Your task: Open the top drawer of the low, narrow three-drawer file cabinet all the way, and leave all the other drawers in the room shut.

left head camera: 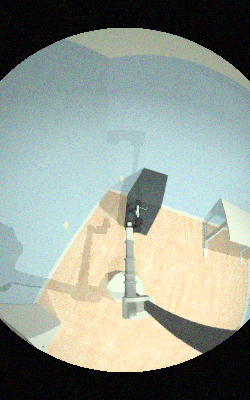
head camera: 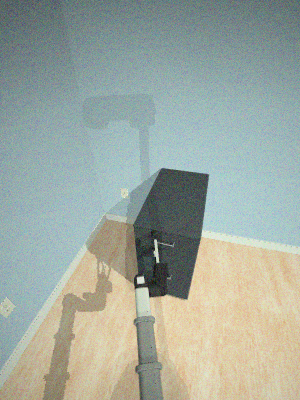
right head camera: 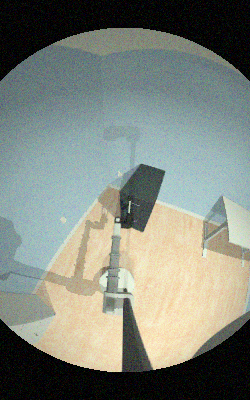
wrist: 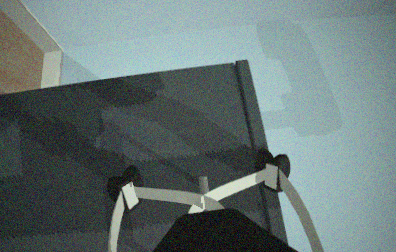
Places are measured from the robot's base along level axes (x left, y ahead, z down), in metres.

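Pixels of known places: gripper, between the fingertips: (left head camera: 136,204) (head camera: 154,238) (right head camera: 129,200) (wrist: 198,172).
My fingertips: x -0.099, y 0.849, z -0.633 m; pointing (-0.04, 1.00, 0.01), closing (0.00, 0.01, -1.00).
For each thing: its top centre in the pictures, then the offset to it from my fingertips. "pt": a spot on its surface instead. Level surfaces: height alone.
- dark file cabinet, a spot on its surface: (head camera: 177,200) pt dy +0.234, dx -0.185, dz -0.076 m
- thin upper handle, a spot on its surface: (head camera: 166,244) (left head camera: 142,207) pt dy -0.056, dx -0.061, dz -0.006 m
- lower handle, a spot on its surface: (head camera: 169,277) pt dy -0.040, dx -0.097, dz +0.373 m
- pale table, height of its surface: dz -0.059 m
The dark file cabinet (head camera: 177,200) (left head camera: 153,187) (right head camera: 149,181) stands near the room corner. Its top drawer front (head camera: 184,254) looks flush with the cabinet. The thin upper handle (head camera: 166,244) (left head camera: 143,208) shows beside the fingers in the head views; in the wrist view, a short grey piece of handle (wrist: 203,184) stands between the spread fingertips, its lower part hidden by the finger strips. My gripper (head camera: 150,242) (wrist: 198,172) is open close in front of the upper part of the cabinet and holds nothing. A lower handle (head camera: 169,277) shows partly behind the wrist.
The blue wall (head camera: 240,125) stands behind the cabinet, with a second wall at its left. A pale table (left head camera: 240,220) (right head camera: 239,220) stands at the right. A pale box-like piece of furniture (left head camera: 32,320) (right head camera: 25,311) stands at the lower left.
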